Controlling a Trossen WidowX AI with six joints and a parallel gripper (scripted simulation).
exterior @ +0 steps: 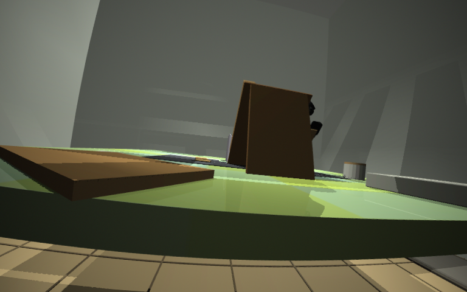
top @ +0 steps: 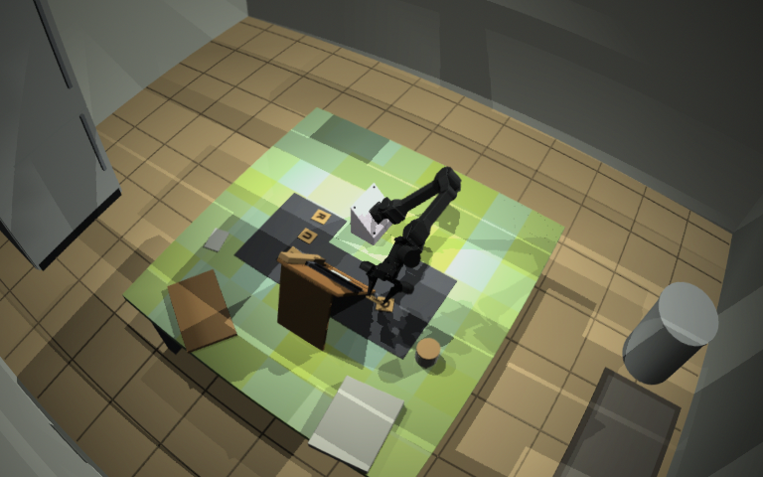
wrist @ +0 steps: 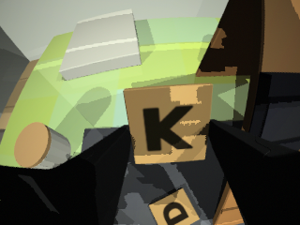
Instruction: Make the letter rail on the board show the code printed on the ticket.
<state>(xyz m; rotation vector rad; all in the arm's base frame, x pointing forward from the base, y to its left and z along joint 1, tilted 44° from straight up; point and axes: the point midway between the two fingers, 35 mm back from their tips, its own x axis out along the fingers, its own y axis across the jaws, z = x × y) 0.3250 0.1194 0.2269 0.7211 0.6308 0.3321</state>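
My gripper tip is now 19 cm to the left of the white ticket, 7 cm above it and 4 cm past it. Also, from my gripper tip: dark mat: 23 cm to the right, 15 cm below, 15 cm behind; then flat wooden slab: 53 cm to the right, 37 cm ahead, 15 cm below; then card: 72 cm to the right, 15 cm below, 10 cm ahead.
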